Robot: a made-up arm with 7 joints.
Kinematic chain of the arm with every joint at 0, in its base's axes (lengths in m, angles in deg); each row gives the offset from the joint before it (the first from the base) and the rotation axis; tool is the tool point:
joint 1: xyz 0 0 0.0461 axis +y
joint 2: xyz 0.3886 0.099 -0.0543 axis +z
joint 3: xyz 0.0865 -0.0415 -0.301 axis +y
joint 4: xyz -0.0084 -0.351 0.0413 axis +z
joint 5: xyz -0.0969 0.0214 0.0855 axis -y
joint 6: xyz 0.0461 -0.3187 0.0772 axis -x
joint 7: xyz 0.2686 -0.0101 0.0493 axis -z
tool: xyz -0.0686 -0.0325 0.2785
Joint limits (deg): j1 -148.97..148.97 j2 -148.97..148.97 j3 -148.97..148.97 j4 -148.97..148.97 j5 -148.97..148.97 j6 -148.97..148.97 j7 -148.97..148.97
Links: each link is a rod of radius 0.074 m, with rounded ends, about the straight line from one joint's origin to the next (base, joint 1, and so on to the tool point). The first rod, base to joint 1, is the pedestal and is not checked.
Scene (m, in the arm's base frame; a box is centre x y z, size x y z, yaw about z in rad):
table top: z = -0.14
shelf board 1: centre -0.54 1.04 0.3 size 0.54 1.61 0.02 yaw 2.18
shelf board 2: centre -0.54 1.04 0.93 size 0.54 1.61 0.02 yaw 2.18
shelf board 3: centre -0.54 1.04 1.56 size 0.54 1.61 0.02 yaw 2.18
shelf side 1: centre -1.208 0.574 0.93 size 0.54 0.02 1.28 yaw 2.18
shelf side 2: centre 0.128 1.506 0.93 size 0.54 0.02 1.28 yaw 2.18
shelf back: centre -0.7 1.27 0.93 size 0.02 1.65 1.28 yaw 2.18
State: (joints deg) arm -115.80 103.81 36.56 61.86 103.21 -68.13 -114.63
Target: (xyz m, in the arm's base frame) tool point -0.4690 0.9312 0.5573
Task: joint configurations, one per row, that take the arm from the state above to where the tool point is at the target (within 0.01 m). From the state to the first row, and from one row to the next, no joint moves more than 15 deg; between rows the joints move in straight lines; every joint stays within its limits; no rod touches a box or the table.
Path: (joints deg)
1: -105.58 94.28 23.25 67.12 96.41 -77.09 -112.76
2: -95.35 84.75 9.94 72.37 89.61 -86.05 -110.89
3: -93.82 87.78 1.35 82.79 83.96 -93.66 -109.94
4: -92.29 90.81 -7.23 93.20 78.30 -101.27 -108.99
5: -90.75 93.84 -15.82 103.62 72.65 -108.88 -108.03
6: -101.20 98.13 -10.00 97.94 76.68 -101.90 -109.46
7: -111.66 102.42 -4.18 92.25 80.71 -94.92 -110.88
8: -122.11 106.70 1.64 86.56 84.74 -87.94 -112.31

